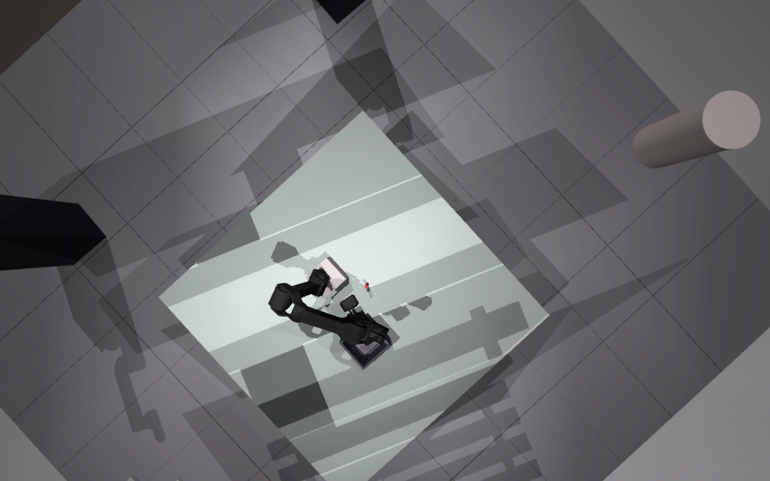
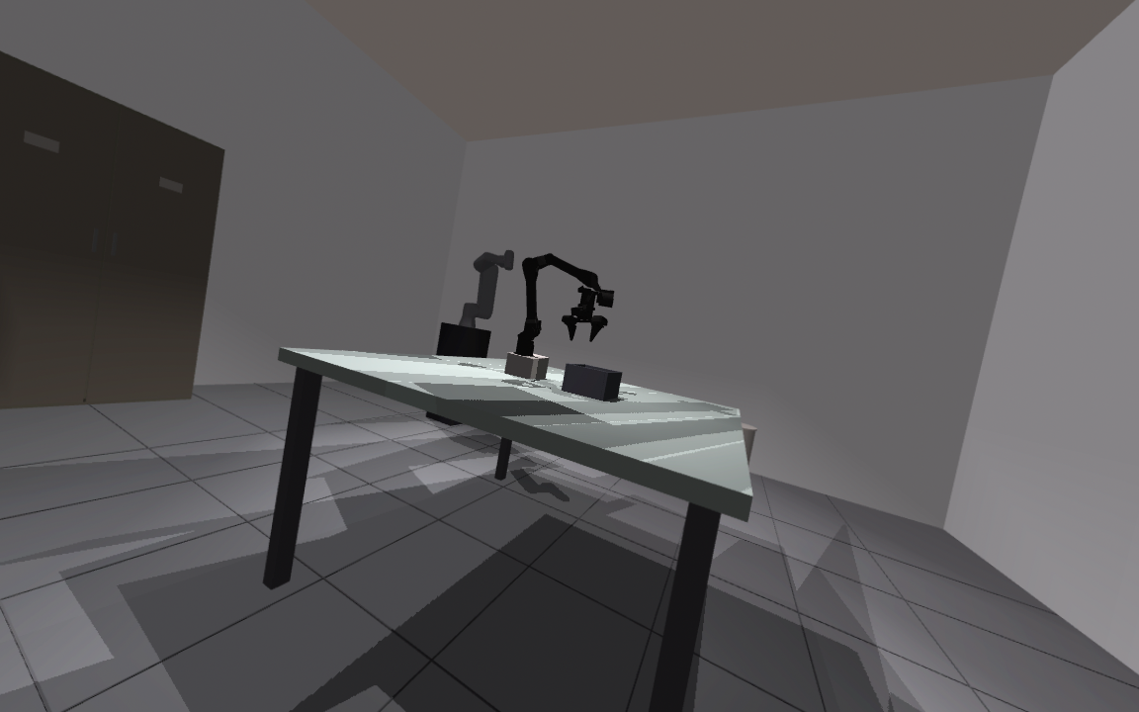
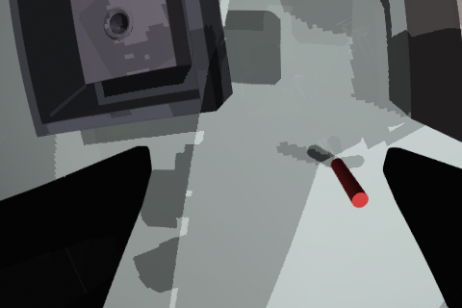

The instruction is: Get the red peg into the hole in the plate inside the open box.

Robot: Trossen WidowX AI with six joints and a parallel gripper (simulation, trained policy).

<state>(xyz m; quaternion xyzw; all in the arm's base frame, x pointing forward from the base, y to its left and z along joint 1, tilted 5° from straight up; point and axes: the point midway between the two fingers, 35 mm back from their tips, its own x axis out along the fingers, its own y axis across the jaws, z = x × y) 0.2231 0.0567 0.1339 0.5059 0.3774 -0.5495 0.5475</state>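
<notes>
Right now the red peg is 14 cm below my gripper tip, 8 cm to the left of it and 7 cm behind it. Also, from my gripper tip: dark box: 16 cm below, 12 cm ahead, 8 cm to the right; then grey plate: 14 cm below, 12 cm ahead, 8 cm to the right.
</notes>
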